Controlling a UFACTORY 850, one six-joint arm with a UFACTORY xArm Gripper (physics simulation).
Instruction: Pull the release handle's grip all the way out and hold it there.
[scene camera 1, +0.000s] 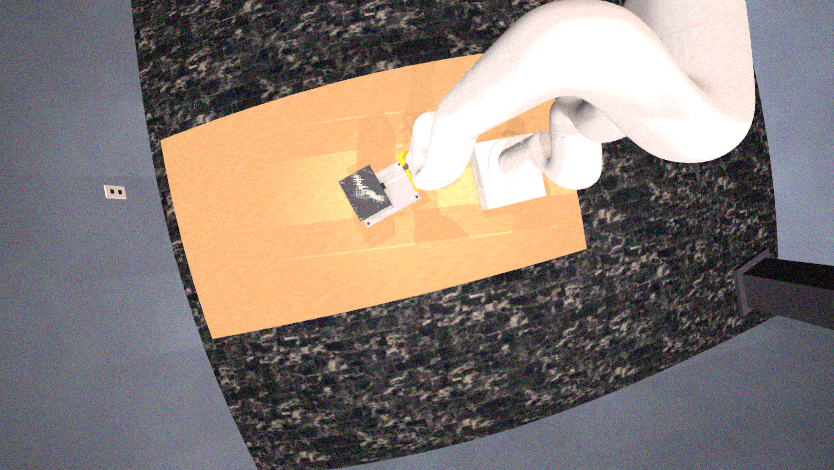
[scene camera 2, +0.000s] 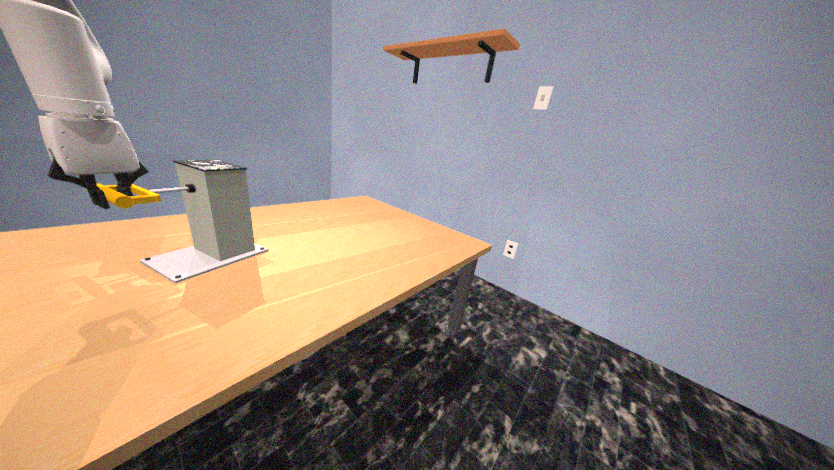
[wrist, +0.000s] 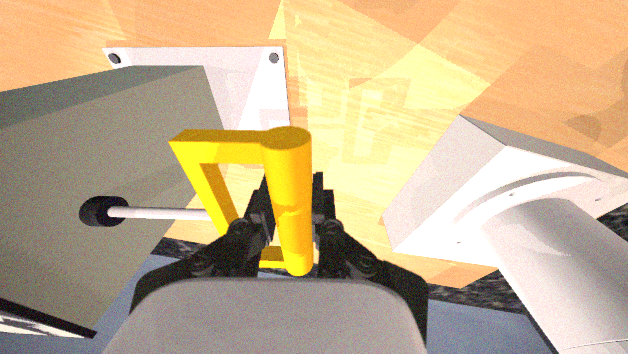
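The release handle's yellow grip is a D-shaped frame with a round bar. It stands off from the grey-green housing. A length of pale rod shows between the grip and the black collar on the housing's face. My gripper is shut on the grip's round bar, one finger inside the frame and one outside. The arm hides part of the grip in the first scene view.
The housing stands on a white base plate with dark bolts, on the wooden table. The arm's white base stands on the table on the grip's side. A wall shelf hangs at the back.
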